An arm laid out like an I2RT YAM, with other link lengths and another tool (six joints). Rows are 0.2 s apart.
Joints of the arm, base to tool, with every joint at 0 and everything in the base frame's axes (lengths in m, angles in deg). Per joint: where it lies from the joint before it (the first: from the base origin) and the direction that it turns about. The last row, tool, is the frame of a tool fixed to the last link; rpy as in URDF.
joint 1: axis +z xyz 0 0 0.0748
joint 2: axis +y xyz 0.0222 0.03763 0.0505
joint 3: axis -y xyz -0.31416 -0.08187 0
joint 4: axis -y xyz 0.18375 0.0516 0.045
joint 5: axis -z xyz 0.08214 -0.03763 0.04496
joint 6: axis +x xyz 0.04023 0 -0.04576
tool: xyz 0.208 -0.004 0.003 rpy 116.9 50.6 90
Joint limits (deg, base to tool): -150..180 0..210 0..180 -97..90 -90..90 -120..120
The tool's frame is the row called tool.
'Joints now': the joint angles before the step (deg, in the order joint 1, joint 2, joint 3, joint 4, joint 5, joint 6). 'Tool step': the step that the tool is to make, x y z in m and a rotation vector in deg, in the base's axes. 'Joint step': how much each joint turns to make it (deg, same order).
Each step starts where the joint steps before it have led.
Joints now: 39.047 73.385 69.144 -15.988 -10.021 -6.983
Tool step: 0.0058 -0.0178 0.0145 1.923 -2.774 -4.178
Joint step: -0.011 -2.846 -2.565 3.238 4.032 1.090
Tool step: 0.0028 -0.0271 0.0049 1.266 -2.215 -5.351
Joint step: 0.014 -3.900 -4.304 2.984 5.281 1.031
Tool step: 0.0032 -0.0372 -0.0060 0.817 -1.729 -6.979
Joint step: -0.412 -4.463 -6.276 3.627 6.495 1.066
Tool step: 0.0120 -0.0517 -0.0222 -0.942 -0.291 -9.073
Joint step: -4.144 -2.848 -6.912 3.713 5.014 0.161
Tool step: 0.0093 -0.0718 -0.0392 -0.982 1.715 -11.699
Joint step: -8.549 -2.034 -8.775 4.601 3.057 0.780
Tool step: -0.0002 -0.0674 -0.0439 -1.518 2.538 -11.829
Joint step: -7.084 0.316 -8.668 5.794 4.676 0.960
